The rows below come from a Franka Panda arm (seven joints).
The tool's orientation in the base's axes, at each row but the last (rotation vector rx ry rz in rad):
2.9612 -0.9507 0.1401
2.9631 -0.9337 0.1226
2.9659 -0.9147 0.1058
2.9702 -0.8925 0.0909
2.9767 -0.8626 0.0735
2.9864 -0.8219 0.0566
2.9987 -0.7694 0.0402
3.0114 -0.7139 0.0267
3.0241 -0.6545 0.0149
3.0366 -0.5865 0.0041
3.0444 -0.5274 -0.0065
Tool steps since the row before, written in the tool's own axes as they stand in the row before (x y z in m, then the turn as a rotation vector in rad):
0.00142 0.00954 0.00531 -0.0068 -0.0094 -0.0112
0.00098 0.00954 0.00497 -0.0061 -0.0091 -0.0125
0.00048 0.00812 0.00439 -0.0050 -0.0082 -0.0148
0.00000 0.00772 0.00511 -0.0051 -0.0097 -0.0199
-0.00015 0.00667 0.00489 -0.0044 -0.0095 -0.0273
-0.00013 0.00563 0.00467 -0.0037 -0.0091 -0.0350
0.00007 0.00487 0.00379 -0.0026 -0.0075 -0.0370
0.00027 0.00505 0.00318 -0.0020 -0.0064 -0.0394
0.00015 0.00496 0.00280 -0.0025 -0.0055 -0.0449
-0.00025 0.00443 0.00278 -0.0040 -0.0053 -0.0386
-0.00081 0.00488 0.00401 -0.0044 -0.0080 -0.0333
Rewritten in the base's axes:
-0.00400 -0.00887 -0.00516 -0.0009 0.0122 0.0105
-0.00435 -0.00865 -0.00480 -0.0006 0.0116 0.0119
-0.00394 -0.00721 -0.00422 -0.0003 0.0104 0.0143
-0.00403 -0.00671 -0.00494 0.0002 0.0120 0.0193
-0.00353 -0.00581 -0.00471 0.0004 0.0118 0.0267
-0.00288 -0.00501 -0.00449 0.0007 0.0115 0.0345
-0.00223 -0.00449 -0.00360 0.0008 0.0097 0.0366
-0.00201 -0.00479 -0.00296 0.0008 0.0086 0.0390
-0.00192 -0.00471 -0.00257 0.0000 0.0082 0.0446
-0.00190 -0.00415 -0.00257 -0.0015 0.0083 0.0383
-0.00245 -0.00452 -0.00376 -0.0010 0.0107 0.0328

